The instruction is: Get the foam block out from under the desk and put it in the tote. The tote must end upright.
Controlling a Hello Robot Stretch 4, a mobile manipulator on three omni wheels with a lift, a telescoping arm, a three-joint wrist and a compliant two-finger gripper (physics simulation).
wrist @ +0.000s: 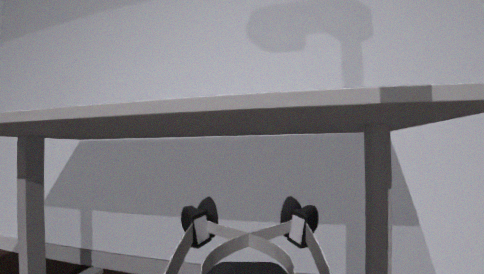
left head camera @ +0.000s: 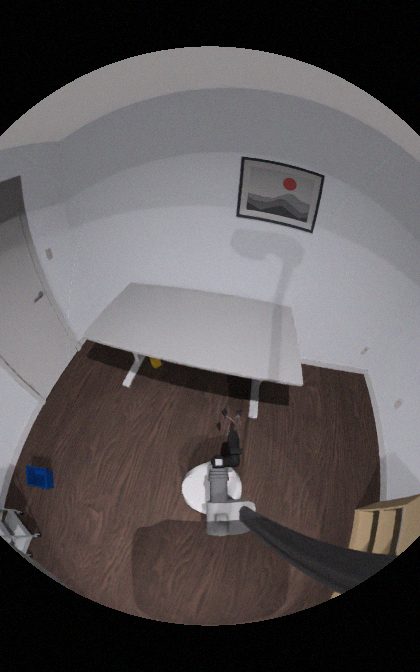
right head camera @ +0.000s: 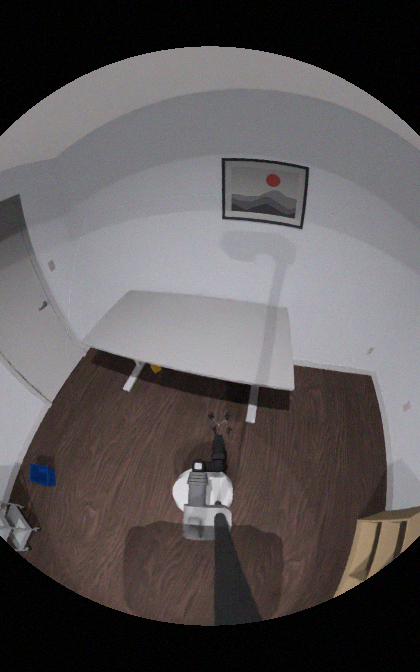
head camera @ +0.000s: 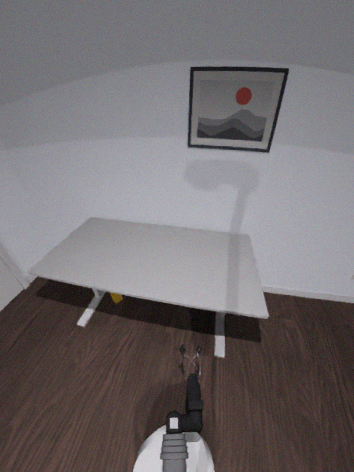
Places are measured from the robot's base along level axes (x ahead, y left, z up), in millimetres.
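Where they show: gripper, fingertip midpoint: (wrist: 249,212) (left head camera: 231,407) (head camera: 190,344).
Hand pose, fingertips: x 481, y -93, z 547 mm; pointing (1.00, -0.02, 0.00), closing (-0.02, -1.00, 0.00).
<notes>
Things, the pixels of their top centre, and the offset from my fingertips.
- yellow foam block, middle of its top: (left head camera: 154,357) (head camera: 115,292) 678 mm ahead, 658 mm left, 447 mm down
- blue tote, middle of its top: (left head camera: 35,476) 796 mm back, 1657 mm left, 455 mm down
The yellow foam block (head camera: 116,297) (left head camera: 156,362) (right head camera: 156,368) lies on the floor under the left part of the desk (head camera: 165,262) (left head camera: 200,325) (right head camera: 200,335) (wrist: 200,120), near the desk's left leg. The desk top hides part of it. The blue tote (left head camera: 39,477) (right head camera: 42,475) stands on the floor at the far left of both side head views. My gripper (head camera: 191,349) (left head camera: 231,413) (right head camera: 219,416) (wrist: 249,212) is open and empty, in front of the desk, a little left of its right leg. The block does not show in the wrist view.
The desk's left foot (head camera: 90,310) (left head camera: 133,372) (right head camera: 132,377) and right foot (head camera: 219,340) (left head camera: 254,400) (right head camera: 252,405) reach forward on the floor. A grey cart (left head camera: 17,531) (right head camera: 19,532) stands behind the tote. A wooden shelf unit (left head camera: 362,530) (right head camera: 352,555) is at the lower right.
</notes>
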